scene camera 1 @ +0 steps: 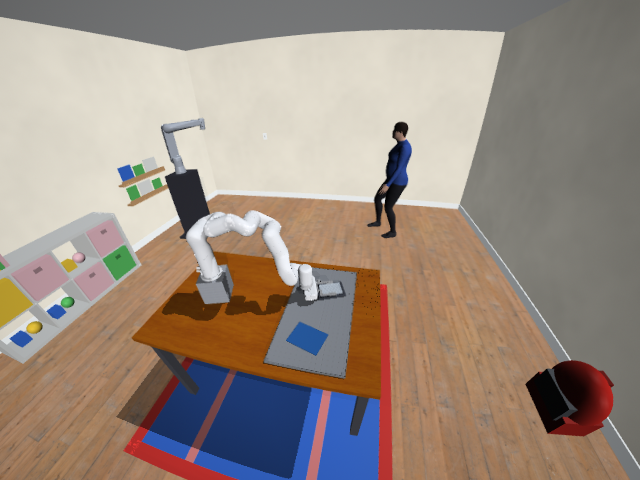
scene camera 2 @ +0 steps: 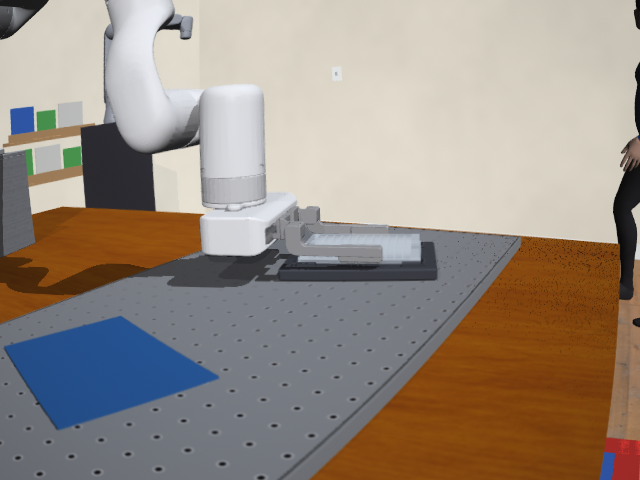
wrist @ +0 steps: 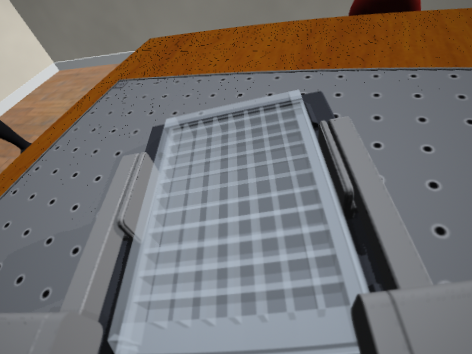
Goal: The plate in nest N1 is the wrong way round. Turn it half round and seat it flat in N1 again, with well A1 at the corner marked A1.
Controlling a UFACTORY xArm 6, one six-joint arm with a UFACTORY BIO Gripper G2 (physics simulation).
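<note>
A clear plate (scene camera 1: 330, 288) (scene camera 2: 405, 246) (wrist: 240, 200) with a grid of wells lies level, low in the dark nest N1 (scene camera 2: 356, 273) (wrist: 317, 107). My gripper (scene camera 2: 384, 240) (wrist: 237, 144) reaches in horizontally from the arm's side and is shut on the plate, one finger along each long side. The nest's rim shows beyond the plate's far end in the wrist view. The near finger hides much of the plate's lower edge in scene camera 2, so I cannot tell if it is fully seated. No A1 mark can be read.
The nest stands on a grey perforated board (scene camera 1: 310, 316) (scene camera 2: 289, 335) on the wooden table (scene camera 1: 232, 330). A blue square (scene camera 1: 307, 338) (scene camera 2: 108, 369) lies nearer the front of the board. A person (scene camera 1: 398, 165) stands well behind the table. Another arm (scene camera 1: 170, 144) stands on a black pedestal.
</note>
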